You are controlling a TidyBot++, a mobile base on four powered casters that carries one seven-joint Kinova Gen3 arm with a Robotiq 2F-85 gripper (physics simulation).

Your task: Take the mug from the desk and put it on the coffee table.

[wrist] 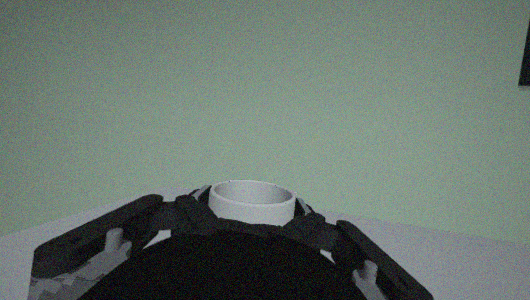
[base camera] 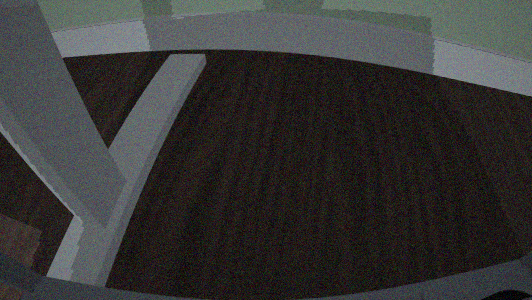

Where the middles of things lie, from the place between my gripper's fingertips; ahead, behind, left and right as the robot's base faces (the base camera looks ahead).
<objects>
My gripper is now 30 mm above the white mug (wrist: pixel 255 202), 10 mm to the left of it and 10 mm short of it.
</objects>
